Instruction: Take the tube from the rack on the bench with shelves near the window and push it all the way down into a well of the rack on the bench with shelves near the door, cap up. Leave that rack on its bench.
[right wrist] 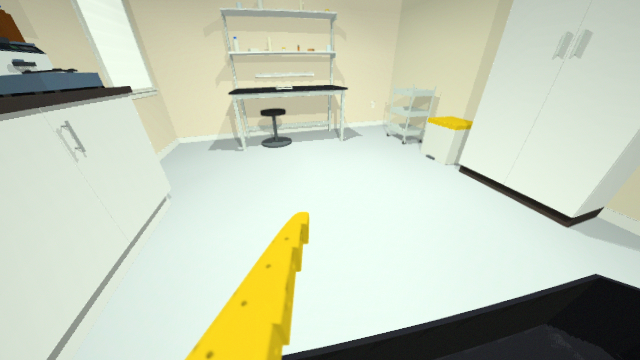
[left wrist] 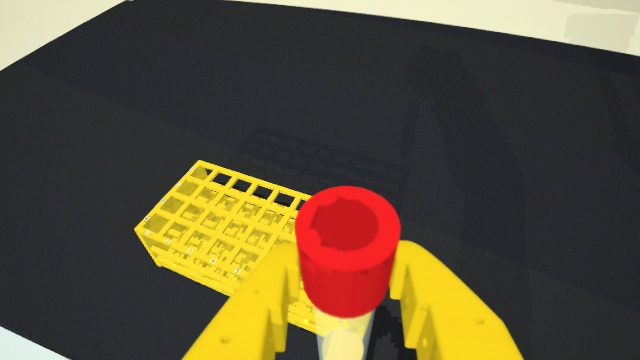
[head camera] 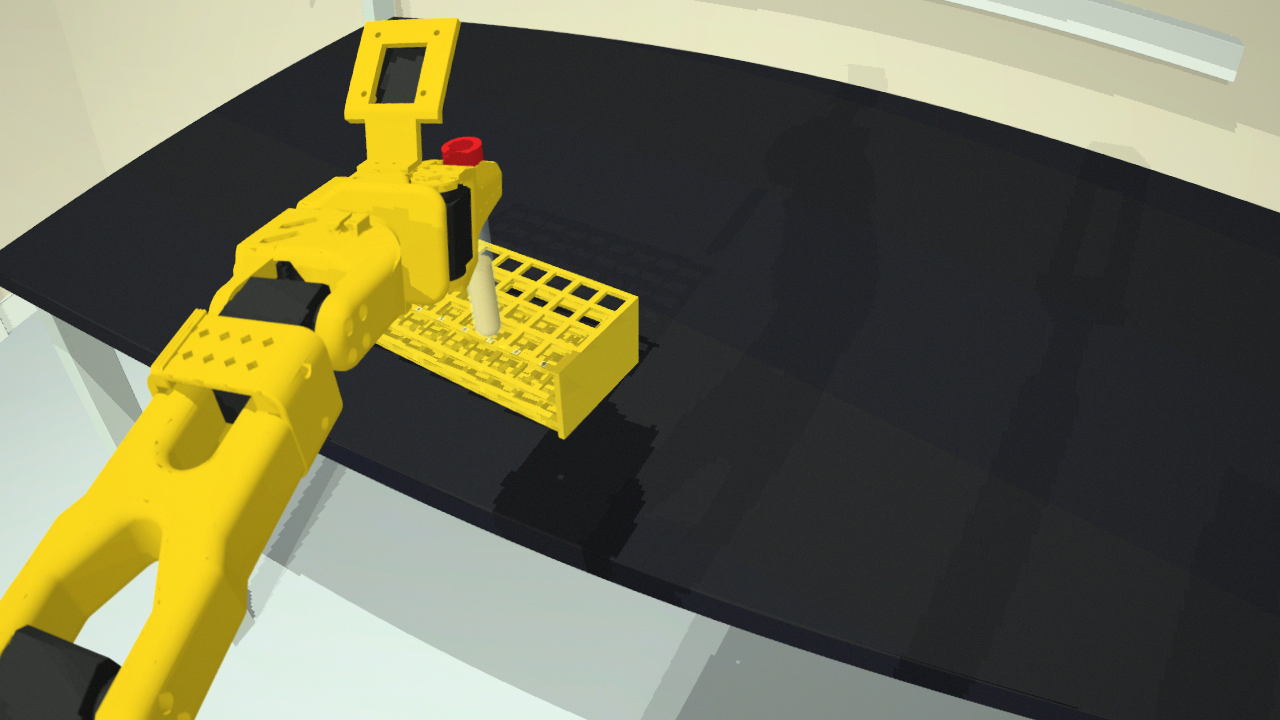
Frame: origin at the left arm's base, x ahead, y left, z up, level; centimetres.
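Seen in the pictures: left hand, tool point: point(left wrist: 300, 264) point(head camera: 445, 169); right hand, tool point: point(right wrist: 308, 223).
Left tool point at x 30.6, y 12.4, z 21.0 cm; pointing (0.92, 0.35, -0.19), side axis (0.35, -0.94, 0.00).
Offsets run from my left tool point to a thing's top centre. "spot": to the spot under its first point. Level surfaces: height alone.
The tube, with its red cap @[dx +0.4, dy -1.0, dz +1.3 cm] point(head camera: 462, 152) point(left wrist: 345, 295) up and its clear body with a pale lower part @[spot: dx -0.1, dy -1.7, dz -6.7 cm] point(head camera: 484, 295), is held by my left gripper point(head camera: 476, 183) point(left wrist: 346, 280), which is shut on it just below and around the cap. The tube leans slightly in the head view. Its rounded lower end shows in front of the top grid of the yellow rack @[dx +10.6, dy +8.6, dz -16.6 cm] point(head camera: 601, 365) point(left wrist: 148, 247), over the wells; which well it is over I cannot tell. The rack stands on the black bench @[dz -22.3 cm] point(head camera: 895, 358) point(left wrist: 100, 125). My right gripper point(right wrist: 304, 220) is open, with one notched jaw showing, away from the rack.
The bench's front edge point(head camera: 680, 598) runs below the rack. In the right wrist view are a far bench with shelves point(right wrist: 320, 89), a stool point(right wrist: 273, 112), a trolley point(right wrist: 410, 93), a yellow-lidded bin point(right wrist: 442, 145), white cabinets point(right wrist: 530, 125) point(right wrist: 75, 200) and a black tray's rim point(right wrist: 450, 320).
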